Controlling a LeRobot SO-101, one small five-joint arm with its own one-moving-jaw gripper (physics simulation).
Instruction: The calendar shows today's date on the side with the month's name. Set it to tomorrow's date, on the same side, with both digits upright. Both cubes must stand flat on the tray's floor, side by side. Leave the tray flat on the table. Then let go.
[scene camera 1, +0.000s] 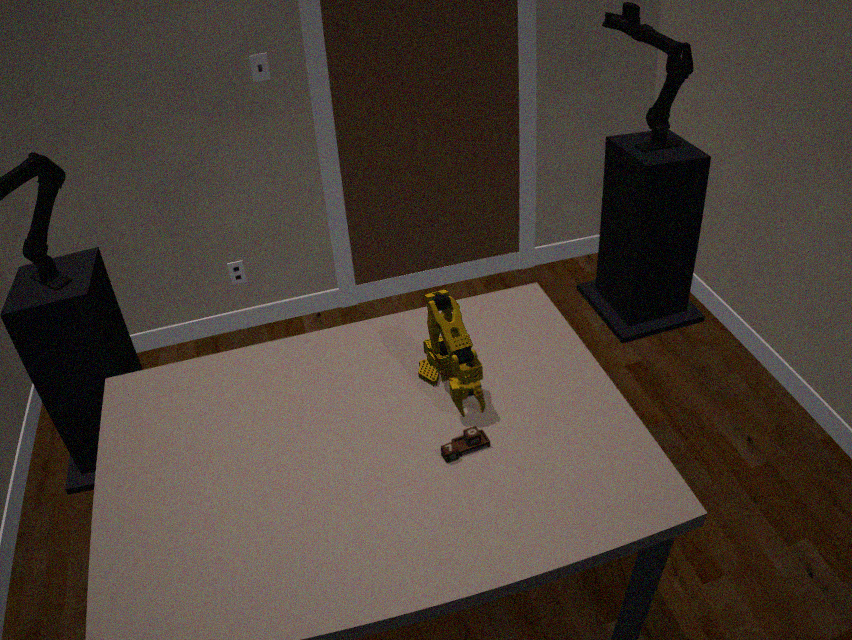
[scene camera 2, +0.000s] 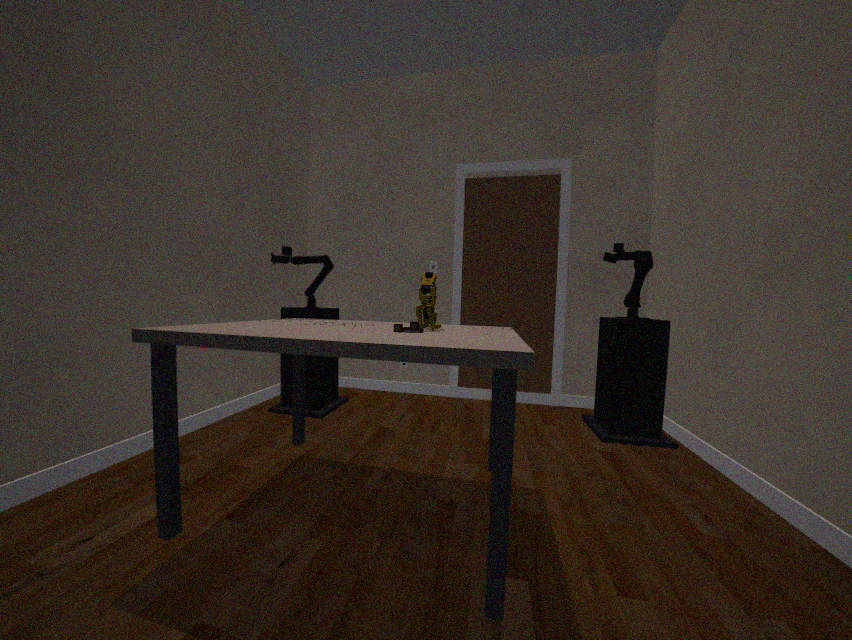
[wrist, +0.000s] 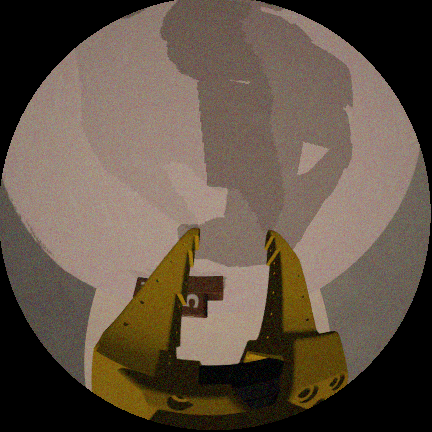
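Pixels of known places: hand at its tool point: (scene camera 1: 464, 414) (wrist: 199, 235); arm's base at its link origin: (scene camera 1: 442, 376) (scene camera 2: 428, 327).
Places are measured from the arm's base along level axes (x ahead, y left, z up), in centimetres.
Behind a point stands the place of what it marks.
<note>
The brown calendar tray (scene camera 1: 484, 442) {x 25.9, y 1.5, z 1.7 cm} (wrist: 214, 286) {x 21.8, y 1.7, z 1.2 cm} lies on the table in front of the arm. One dark cube (scene camera 1: 472, 434) {x 24.8, y -0.9, z 4.0 cm} (scene camera 2: 413, 325) {x 25.5, y -0.7, z 2.6 cm}, with a pale mark on top, stands toward its right part in scene camera 1. A cube-like block (scene camera 1: 450, 452) {x 27.3, y -6.7, z 3.0 cm} (scene camera 2: 398, 328) {x 27.4, y -5.9, z 1.4 cm} with a pale mark is at its left end. In the wrist view a face with a pale curved mark (wrist: 192, 301) {x 22.4, y -0.4, z 2.6 cm} shows beside the left jaw, which hides part of the calendar. The digits and month name are too small or hidden to read. My gripper (scene camera 1: 473, 411) {x 14.9, y 0.6, z 0.5 cm} (wrist: 232, 231) {x 14.9, y 0.6, z 0.5 cm} is open and empty, behind the calendar and above the table.
The yellow arm stands on the pale table (scene camera 1: 275, 482) {x 21.1, y -44.6, z 0.0 cm} (scene camera 2: 309, 330) {x 37.4, y -36.5, z 0.0 cm}, with a yellow perforated block (scene camera 1: 428, 372) {x -1.0, y -3.3, z 1.6 cm} beside its base. Two black arms stand on dark pedestals (scene camera 1: 650, 227) (scene camera 1: 65, 344) beyond the table. The arm's shadow falls across the table in the wrist view.
</note>
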